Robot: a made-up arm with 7 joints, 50 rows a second.
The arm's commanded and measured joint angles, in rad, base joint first. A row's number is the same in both.
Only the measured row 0 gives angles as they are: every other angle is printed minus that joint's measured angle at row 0.
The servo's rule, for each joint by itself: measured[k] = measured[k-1] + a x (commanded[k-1-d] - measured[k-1]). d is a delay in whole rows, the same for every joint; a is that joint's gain. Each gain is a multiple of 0.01, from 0.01 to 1. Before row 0 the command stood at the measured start. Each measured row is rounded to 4 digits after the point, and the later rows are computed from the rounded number. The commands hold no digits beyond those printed.
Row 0, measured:
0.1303, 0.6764, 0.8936, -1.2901, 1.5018, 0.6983, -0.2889
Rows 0 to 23, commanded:
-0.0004, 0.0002, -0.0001, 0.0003, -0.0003, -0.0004, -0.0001
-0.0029, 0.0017, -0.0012, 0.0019, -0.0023, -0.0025, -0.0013
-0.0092, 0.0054, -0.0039, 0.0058, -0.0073, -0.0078, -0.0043
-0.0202, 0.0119, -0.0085, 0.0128, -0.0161, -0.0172, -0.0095
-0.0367, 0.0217, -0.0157, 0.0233, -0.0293, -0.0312, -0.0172
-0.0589, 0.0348, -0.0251, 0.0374, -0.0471, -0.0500, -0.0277
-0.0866, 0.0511, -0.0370, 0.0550, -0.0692, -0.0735, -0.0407
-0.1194, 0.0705, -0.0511, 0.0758, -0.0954, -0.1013, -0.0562
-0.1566, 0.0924, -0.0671, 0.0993, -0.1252, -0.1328, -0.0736
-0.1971, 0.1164, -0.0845, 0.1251, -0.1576, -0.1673, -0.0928
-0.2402, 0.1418, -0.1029, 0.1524, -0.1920, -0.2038, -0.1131
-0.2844, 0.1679, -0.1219, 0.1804, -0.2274, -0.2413, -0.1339
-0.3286, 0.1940, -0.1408, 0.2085, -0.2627, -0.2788, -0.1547
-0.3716, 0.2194, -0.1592, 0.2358, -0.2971, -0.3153, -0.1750
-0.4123, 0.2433, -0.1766, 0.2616, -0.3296, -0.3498, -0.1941
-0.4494, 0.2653, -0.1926, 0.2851, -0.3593, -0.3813, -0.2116
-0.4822, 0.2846, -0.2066, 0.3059, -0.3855, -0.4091, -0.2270
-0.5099, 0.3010, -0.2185, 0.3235, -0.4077, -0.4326, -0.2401
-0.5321, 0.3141, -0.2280, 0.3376, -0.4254, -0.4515, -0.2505
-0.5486, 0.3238, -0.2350, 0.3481, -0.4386, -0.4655, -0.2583
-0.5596, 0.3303, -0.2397, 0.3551, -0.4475, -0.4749, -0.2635
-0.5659, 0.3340, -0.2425, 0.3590, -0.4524, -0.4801, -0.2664
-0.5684, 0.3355, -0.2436, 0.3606, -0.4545, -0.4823, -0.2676
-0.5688, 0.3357, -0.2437, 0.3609, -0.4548, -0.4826, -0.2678
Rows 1 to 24, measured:
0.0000, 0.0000, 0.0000, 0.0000, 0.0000, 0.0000, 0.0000
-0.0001, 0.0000, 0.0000, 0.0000, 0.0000, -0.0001, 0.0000
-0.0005, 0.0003, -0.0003, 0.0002, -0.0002, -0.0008, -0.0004
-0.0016, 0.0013, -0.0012, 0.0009, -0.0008, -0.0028, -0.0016
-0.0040, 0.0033, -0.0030, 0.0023, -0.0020, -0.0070, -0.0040
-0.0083, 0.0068, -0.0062, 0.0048, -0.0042, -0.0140, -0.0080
-0.0149, 0.0121, -0.0109, 0.0087, -0.0076, -0.0244, -0.0139
-0.0242, 0.0195, -0.0174, 0.0143, -0.0125, -0.0386, -0.0219
-0.0366, 0.0292, -0.0258, 0.0217, -0.0191, -0.0568, -0.0322
-0.0522, 0.0412, -0.0361, 0.0310, -0.0276, -0.0788, -0.0446
-0.0710, 0.0555, -0.0482, 0.0423, -0.0380, -0.1045, -0.0591
-0.0930, 0.0719, -0.0619, 0.0555, -0.0503, -0.1333, -0.0753
-0.1179, 0.0901, -0.0769, 0.0705, -0.0645, -0.1646, -0.0929
-0.1453, 0.1098, -0.0929, 0.0871, -0.0804, -0.1977, -0.1114
-0.1747, 0.1306, -0.1095, 0.1049, -0.0977, -0.2318, -0.1305
-0.2056, 0.1520, -0.1263, 0.1237, -0.1163, -0.2660, -0.1496
-0.2373, 0.1735, -0.1429, 0.1431, -0.1357, -0.2994, -0.1682
-0.2691, 0.1946, -0.1588, 0.1626, -0.1557, -0.3312, -0.1858
-0.3004, 0.2148, -0.1737, 0.1819, -0.1759, -0.3606, -0.2021
-0.3305, 0.2337, -0.1873, 0.2006, -0.1959, -0.3870, -0.2166
-0.3589, 0.2508, -0.1992, 0.2183, -0.2153, -0.4098, -0.2291
-0.3850, 0.2659, -0.2093, 0.2347, -0.2339, -0.4287, -0.2394
-0.4085, 0.2788, -0.2176, 0.2496, -0.2514, -0.4436, -0.2475
-0.4293, 0.2896, -0.2241, 0.2629, -0.2676, -0.4548, -0.2535
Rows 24 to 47, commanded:
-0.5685, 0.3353, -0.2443, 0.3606, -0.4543, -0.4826, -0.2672
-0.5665, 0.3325, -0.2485, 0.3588, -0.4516, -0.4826, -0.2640
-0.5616, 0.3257, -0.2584, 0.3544, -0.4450, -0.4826, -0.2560
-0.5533, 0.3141, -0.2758, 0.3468, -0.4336, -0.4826, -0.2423
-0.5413, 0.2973, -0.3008, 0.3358, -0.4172, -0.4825, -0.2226
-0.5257, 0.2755, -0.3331, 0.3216, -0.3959, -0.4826, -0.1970
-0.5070, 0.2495, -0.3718, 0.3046, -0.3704, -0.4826, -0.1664
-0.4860, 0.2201, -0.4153, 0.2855, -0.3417, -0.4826, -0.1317
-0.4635, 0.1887, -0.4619, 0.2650, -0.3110, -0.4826, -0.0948
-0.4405, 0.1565, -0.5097, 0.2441, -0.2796, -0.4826, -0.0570
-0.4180, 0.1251, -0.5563, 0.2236, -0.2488, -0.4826, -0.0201
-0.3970, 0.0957, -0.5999, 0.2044, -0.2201, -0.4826, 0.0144
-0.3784, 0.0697, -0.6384, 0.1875, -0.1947, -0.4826, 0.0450
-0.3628, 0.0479, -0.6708, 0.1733, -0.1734, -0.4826, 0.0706
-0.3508, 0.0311, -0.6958, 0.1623, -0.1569, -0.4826, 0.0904
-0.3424, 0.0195, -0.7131, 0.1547, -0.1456, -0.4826, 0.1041
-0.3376, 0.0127, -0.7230, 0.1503, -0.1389, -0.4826, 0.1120
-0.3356, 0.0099, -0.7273, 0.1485, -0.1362, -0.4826, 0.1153
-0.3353, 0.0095, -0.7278, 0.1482, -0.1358, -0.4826, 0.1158
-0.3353, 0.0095, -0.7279, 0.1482, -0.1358, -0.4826, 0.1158
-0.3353, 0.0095, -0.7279, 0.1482, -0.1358, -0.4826, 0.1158
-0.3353, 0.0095, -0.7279, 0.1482, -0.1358, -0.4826, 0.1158
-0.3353, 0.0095, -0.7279, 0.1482, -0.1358, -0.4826, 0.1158
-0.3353, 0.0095, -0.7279, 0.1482, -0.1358, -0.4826, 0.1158
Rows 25 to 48, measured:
-0.4474, 0.2984, -0.2290, 0.2747, -0.2826, -0.4629, -0.2578
-0.4631, 0.3054, -0.2328, 0.2850, -0.2963, -0.4686, -0.2606
-0.4765, 0.3105, -0.2367, 0.2939, -0.3087, -0.4727, -0.2616
-0.4876, 0.3134, -0.2421, 0.3012, -0.3196, -0.4756, -0.2599
-0.4961, 0.3135, -0.2505, 0.3067, -0.3287, -0.4776, -0.2546
-0.5020, 0.3104, -0.2631, 0.3102, -0.3358, -0.4790, -0.2450
-0.5051, 0.3038, -0.2806, 0.3116, -0.3406, -0.4800, -0.2306
-0.5053, 0.2935, -0.3034, 0.3108, -0.3430, -0.4808, -0.2113
-0.5028, 0.2796, -0.3314, 0.3078, -0.3429, -0.4813, -0.1874
-0.4977, 0.2623, -0.3640, 0.3027, -0.3403, -0.4817, -0.1596
-0.4903, 0.2422, -0.4004, 0.2957, -0.3354, -0.4820, -0.1288
-0.4809, 0.2200, -0.4394, 0.2870, -0.3285, -0.4822, -0.0962
-0.4700, 0.1964, -0.4795, 0.2771, -0.3198, -0.4823, -0.0630
-0.4581, 0.1723, -0.5192, 0.2663, -0.3098, -0.4824, -0.0306
-0.4457, 0.1487, -0.5571, 0.2551, -0.2989, -0.4825, -0.0002
-0.4334, 0.1264, -0.5918, 0.2440, -0.2875, -0.4825, 0.0270
-0.4216, 0.1061, -0.6221, 0.2333, -0.2761, -0.4825, 0.0501
-0.4107, 0.0884, -0.6473, 0.2233, -0.2651, -0.4825, 0.0687
-0.4009, 0.0735, -0.6673, 0.2143, -0.2548, -0.4825, 0.0827
-0.3924, 0.0613, -0.6824, 0.2064, -0.2453, -0.4825, 0.0926
-0.3850, 0.0515, -0.6938, 0.1994, -0.2365, -0.4825, 0.0996
-0.3785, 0.0435, -0.7023, 0.1933, -0.2284, -0.4825, 0.1045
-0.3729, 0.0370, -0.7087, 0.1879, -0.2210, -0.4825, 0.1079
-0.3680, 0.0318, -0.7135, 0.1831, -0.2142, -0.4825, 0.1103

